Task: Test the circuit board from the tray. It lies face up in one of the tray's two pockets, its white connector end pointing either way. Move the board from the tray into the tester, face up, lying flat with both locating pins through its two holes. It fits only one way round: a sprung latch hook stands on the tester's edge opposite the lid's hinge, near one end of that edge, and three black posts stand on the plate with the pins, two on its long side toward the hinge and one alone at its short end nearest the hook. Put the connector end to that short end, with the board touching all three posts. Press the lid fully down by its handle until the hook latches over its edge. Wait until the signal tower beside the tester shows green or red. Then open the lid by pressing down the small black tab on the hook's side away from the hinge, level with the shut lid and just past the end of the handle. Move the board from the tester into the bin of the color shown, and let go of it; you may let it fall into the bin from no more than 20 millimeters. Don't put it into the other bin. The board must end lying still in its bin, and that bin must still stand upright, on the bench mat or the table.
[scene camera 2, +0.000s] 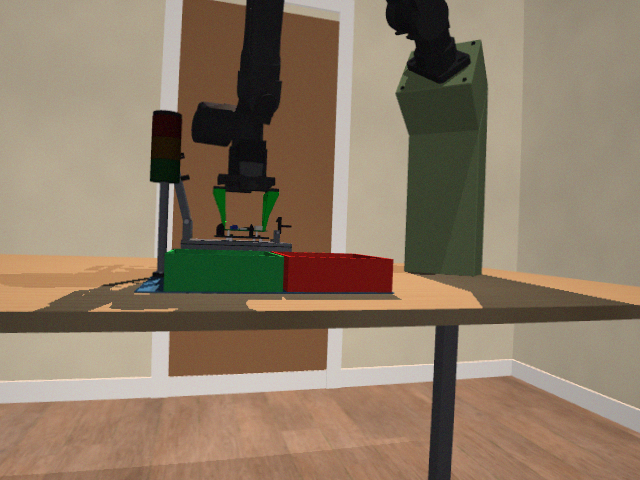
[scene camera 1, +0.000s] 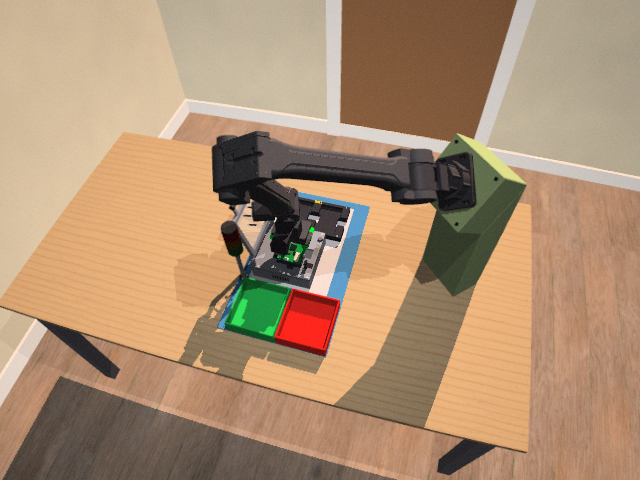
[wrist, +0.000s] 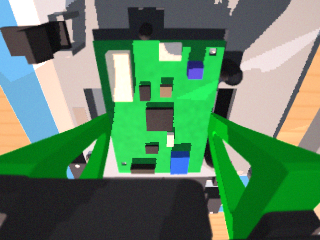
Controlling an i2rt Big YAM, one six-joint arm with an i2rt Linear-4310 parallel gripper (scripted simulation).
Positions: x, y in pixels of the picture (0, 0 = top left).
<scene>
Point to a red bin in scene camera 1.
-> At 309, 318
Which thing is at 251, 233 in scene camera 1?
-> A tester lid.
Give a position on a green bin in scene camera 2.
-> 203, 270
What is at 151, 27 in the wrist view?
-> A tester plate.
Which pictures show the red bin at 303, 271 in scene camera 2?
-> Scene camera 2 and scene camera 1 only.
</scene>
